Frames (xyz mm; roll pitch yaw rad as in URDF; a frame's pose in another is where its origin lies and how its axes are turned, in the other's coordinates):
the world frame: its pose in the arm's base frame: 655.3 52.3 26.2 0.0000 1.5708 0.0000
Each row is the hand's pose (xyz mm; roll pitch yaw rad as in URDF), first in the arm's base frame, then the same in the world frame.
Working: the arm's base frame: its pose in the world frame: 26.2 -52.3 -655.3 0.0000 -1.5708 0.0000

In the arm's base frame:
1: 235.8 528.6 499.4 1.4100 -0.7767 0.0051
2: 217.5 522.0 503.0 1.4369 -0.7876 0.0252
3: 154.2 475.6 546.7 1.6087 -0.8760 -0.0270
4: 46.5 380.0 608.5 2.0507 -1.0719 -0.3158
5: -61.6 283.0 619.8 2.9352 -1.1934 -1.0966
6: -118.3 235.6 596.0 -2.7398 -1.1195 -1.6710
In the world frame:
1: -473.2 476.3 -419.5 -1.7243 -0.7941 3.1364
2: -476.8 469.7 -437.8 -1.6691 -0.7829 3.1165
3: -520.5 423.3 -501.1 -1.5680 -0.6945 -3.1191
4: -582.3 327.7 -608.8 -1.4471 -0.4721 -2.9740
5: -593.6 230.7 -716.9 -1.3320 -0.1691 -2.8026
6: -569.8 183.3 -773.6 -1.2592 0.0436 -2.6923

